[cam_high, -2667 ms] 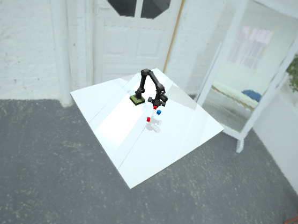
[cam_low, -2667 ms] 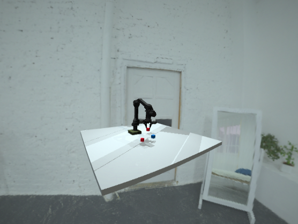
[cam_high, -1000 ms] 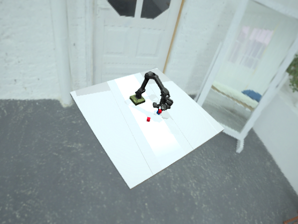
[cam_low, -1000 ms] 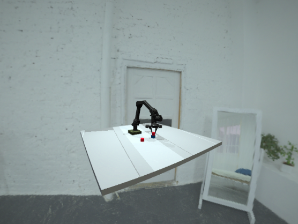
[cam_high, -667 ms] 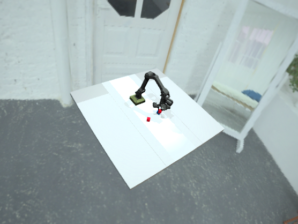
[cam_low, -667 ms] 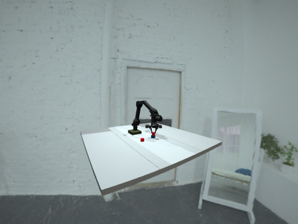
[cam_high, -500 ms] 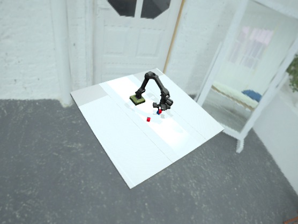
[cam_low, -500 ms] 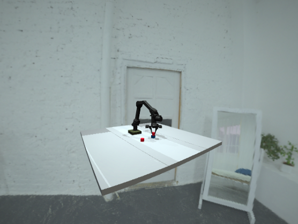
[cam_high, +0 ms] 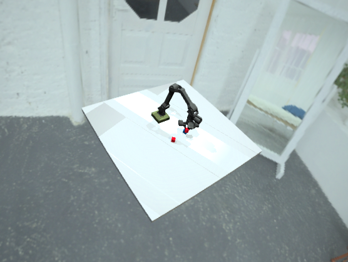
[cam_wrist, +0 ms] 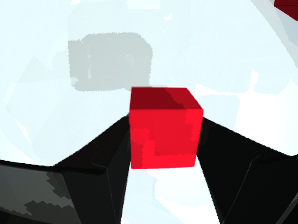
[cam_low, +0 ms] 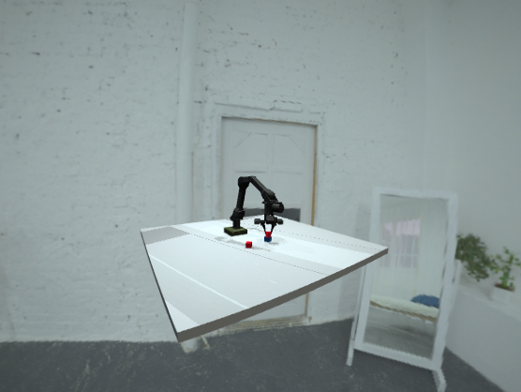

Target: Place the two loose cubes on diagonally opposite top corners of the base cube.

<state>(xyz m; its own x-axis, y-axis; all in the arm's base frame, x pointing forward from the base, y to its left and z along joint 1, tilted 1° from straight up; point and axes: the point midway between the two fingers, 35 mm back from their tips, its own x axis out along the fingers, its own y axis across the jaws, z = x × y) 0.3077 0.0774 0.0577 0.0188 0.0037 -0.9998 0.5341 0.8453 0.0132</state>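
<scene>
Right now my gripper tip is 4 cm above the blue cube, 2 cm past it and 1 cm to the right of it.
</scene>
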